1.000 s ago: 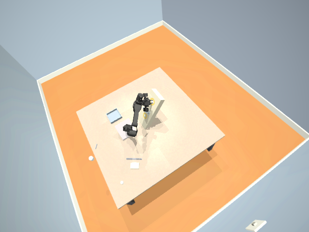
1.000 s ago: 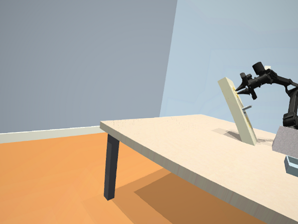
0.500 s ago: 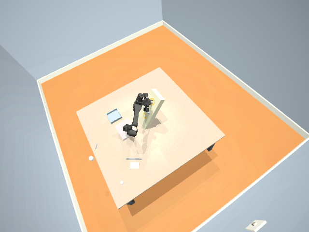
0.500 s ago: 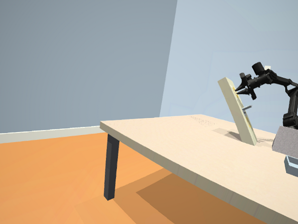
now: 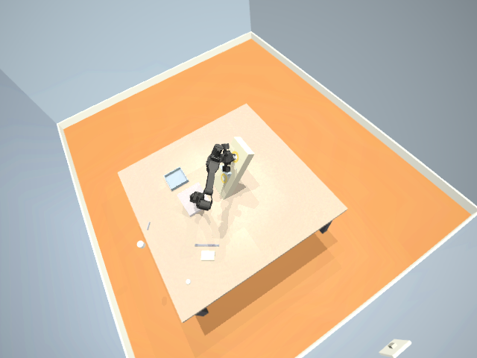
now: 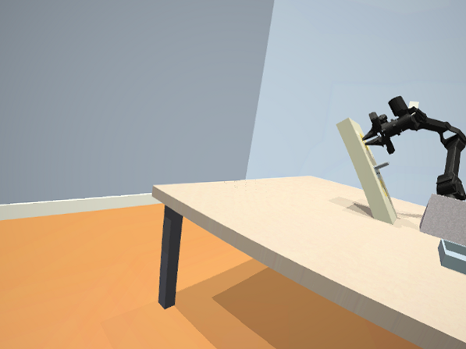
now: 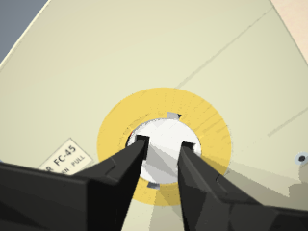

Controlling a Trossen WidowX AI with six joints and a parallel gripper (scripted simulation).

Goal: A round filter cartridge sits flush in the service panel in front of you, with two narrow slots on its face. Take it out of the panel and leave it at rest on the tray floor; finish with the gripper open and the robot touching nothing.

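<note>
The white round filter cartridge lies 10 mm ahead of my gripper tip and 10 mm below it. The rest, counted from my gripper tip: blue tray (430 mm behind, 260 mm to the left, 270 mm below); then white block (480 mm behind, 410 mm to the right, 270 mm below).
</note>
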